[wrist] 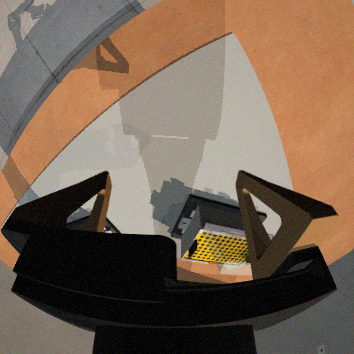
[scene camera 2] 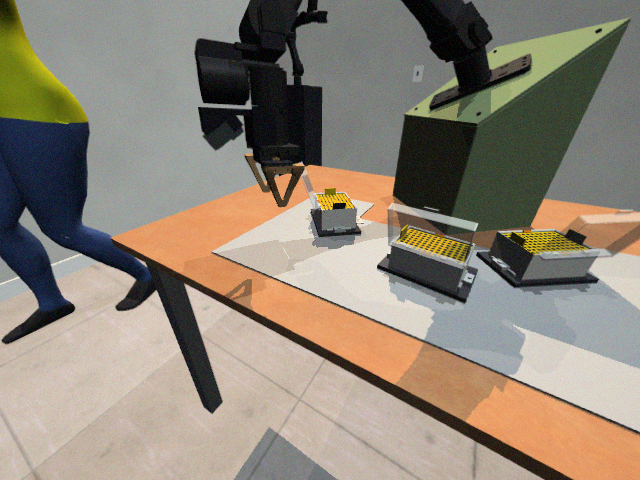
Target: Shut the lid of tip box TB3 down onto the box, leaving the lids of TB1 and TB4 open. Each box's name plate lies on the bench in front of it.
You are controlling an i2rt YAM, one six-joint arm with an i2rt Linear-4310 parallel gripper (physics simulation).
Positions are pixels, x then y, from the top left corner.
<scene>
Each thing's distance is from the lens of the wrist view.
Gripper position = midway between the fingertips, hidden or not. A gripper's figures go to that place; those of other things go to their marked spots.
my gripper (wrist: 173,177): 13 cm
pale mat (wrist: 189,128): 24 cm
</scene>
